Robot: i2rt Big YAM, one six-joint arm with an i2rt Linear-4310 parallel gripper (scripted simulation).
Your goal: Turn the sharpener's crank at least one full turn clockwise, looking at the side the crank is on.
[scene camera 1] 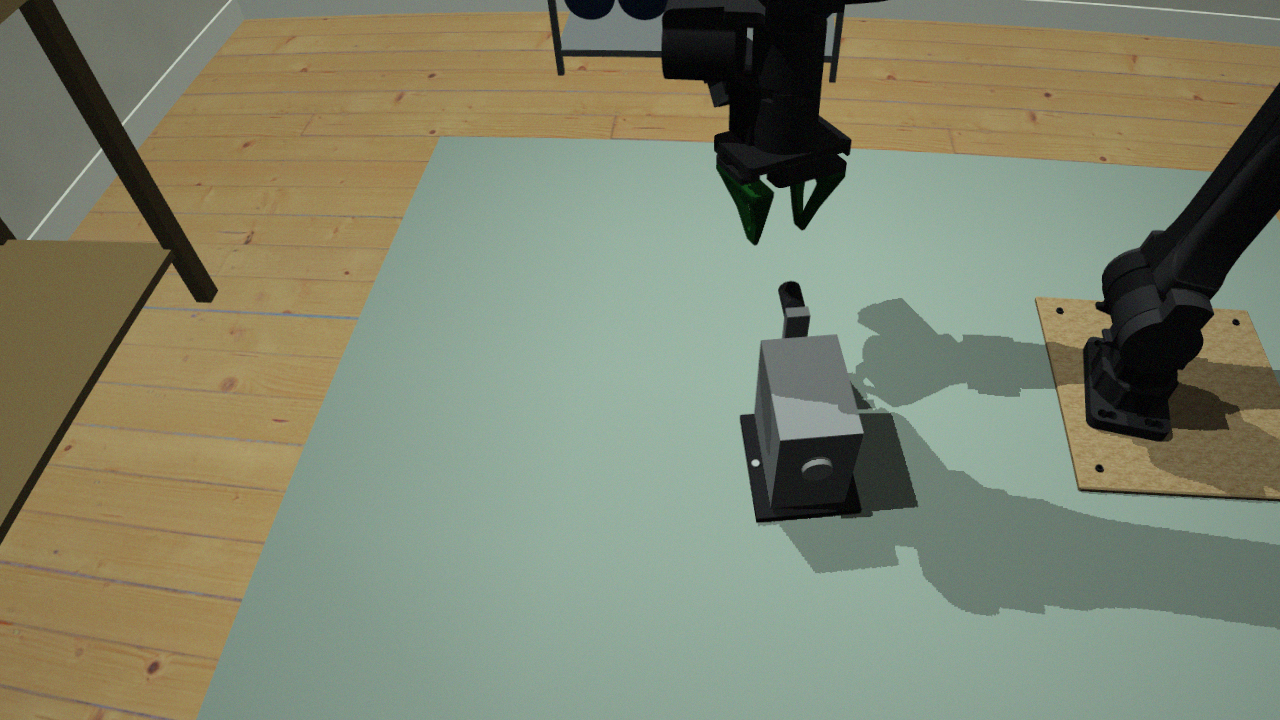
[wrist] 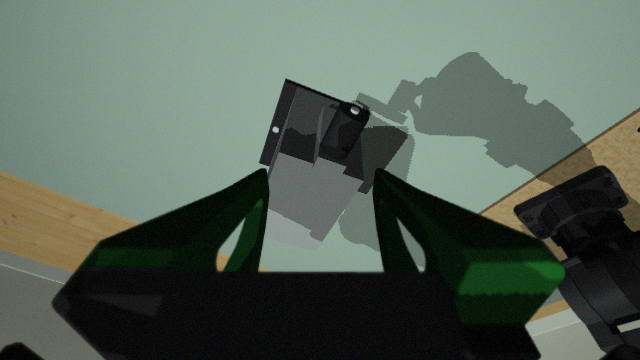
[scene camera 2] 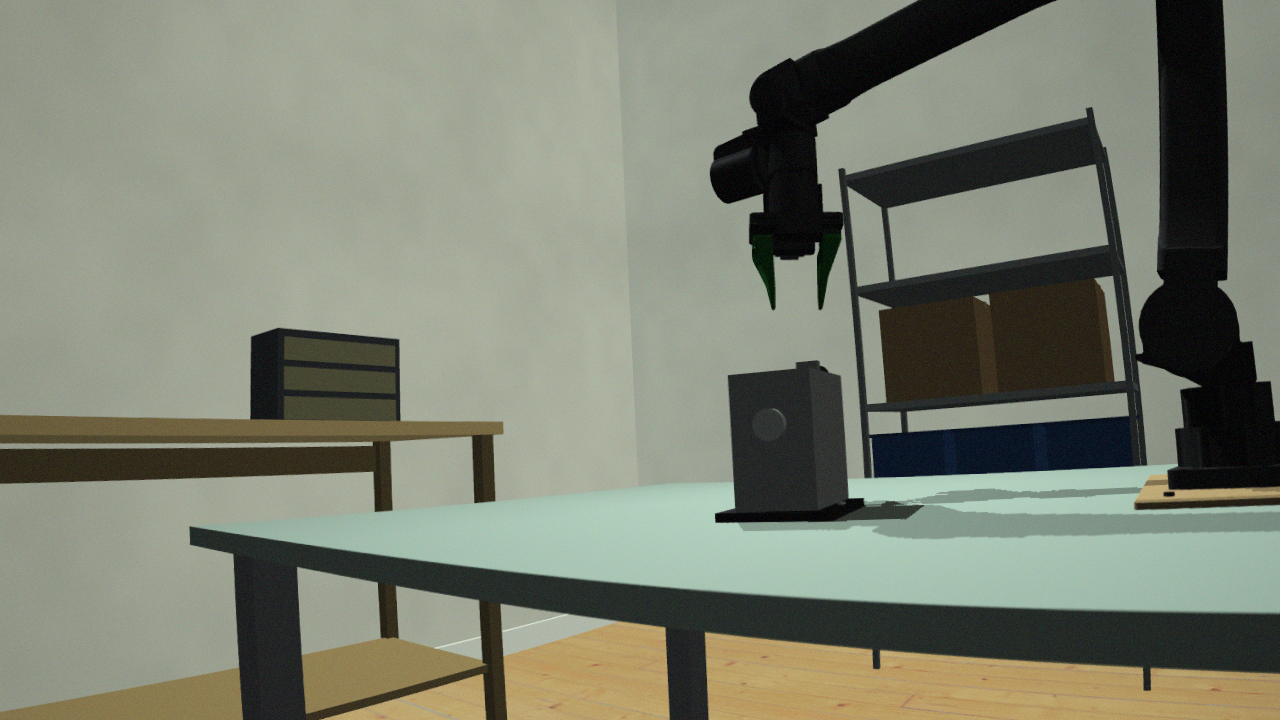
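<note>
Scene camera 1: my gripper (scene camera 1: 775, 234), a sharpener (scene camera 1: 805, 421). Scene camera 2: sharpener (scene camera 2: 787, 426), my gripper (scene camera 2: 797, 308). Wrist view: my gripper (wrist: 320, 180), sharpener (wrist: 304, 204).
</note>
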